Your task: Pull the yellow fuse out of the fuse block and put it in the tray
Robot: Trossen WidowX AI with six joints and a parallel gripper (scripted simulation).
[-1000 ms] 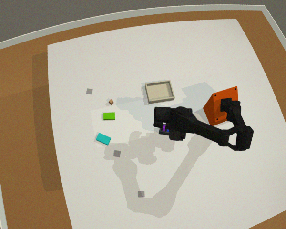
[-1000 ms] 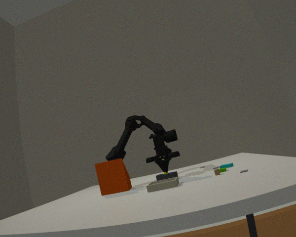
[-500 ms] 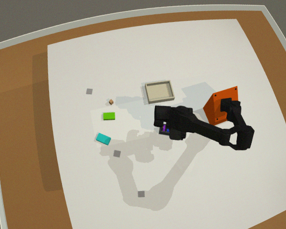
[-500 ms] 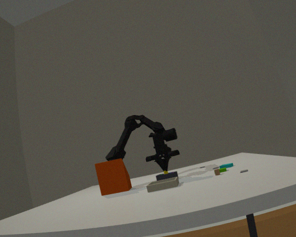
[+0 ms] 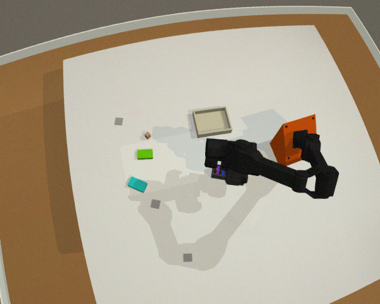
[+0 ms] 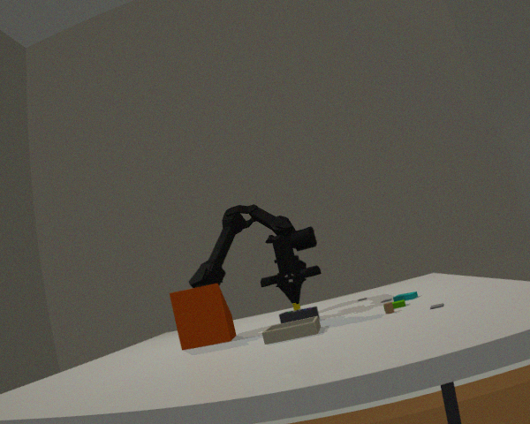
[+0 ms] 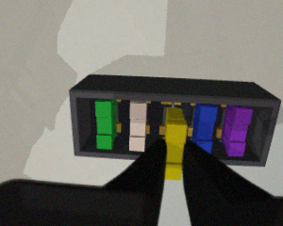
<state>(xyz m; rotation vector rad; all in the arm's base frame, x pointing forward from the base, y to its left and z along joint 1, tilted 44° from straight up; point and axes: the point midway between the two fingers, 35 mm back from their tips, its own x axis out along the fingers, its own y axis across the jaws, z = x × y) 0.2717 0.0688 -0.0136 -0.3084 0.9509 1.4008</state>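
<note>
Now: the white fuse 40 mm below my gripper tip, 20 mm behind it and 10 mm to the left of it. Round my gripper tip: yellow fuse 10 mm below; blue fuse 40 mm below, 20 mm ahead, 10 mm to the right; green fuse 40 mm below, 40 mm behind, 10 mm to the left.
</note>
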